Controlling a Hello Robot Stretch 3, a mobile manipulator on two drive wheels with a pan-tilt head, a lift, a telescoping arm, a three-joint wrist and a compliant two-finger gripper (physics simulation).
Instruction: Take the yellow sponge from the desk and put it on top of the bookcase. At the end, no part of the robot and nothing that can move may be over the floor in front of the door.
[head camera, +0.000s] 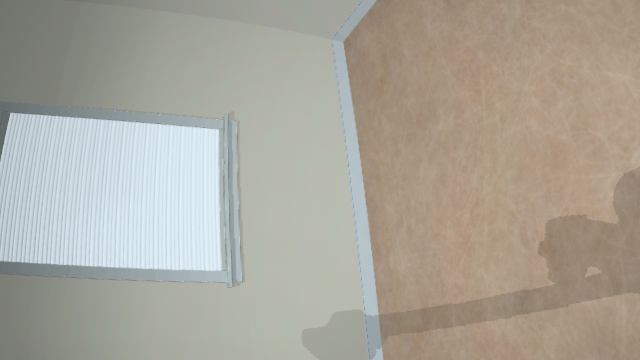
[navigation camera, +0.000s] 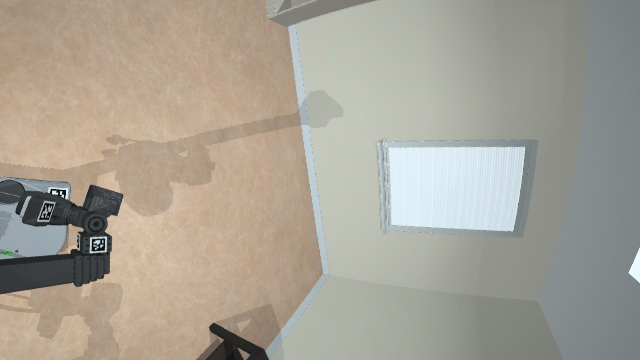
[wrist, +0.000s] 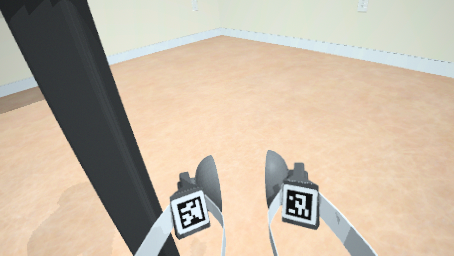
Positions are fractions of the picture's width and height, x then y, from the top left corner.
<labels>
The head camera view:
window with white blinds: 0.16, 0.54
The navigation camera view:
window with white blinds: 0.73, 0.52
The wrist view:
my gripper: 0.53, 0.67
</labels>
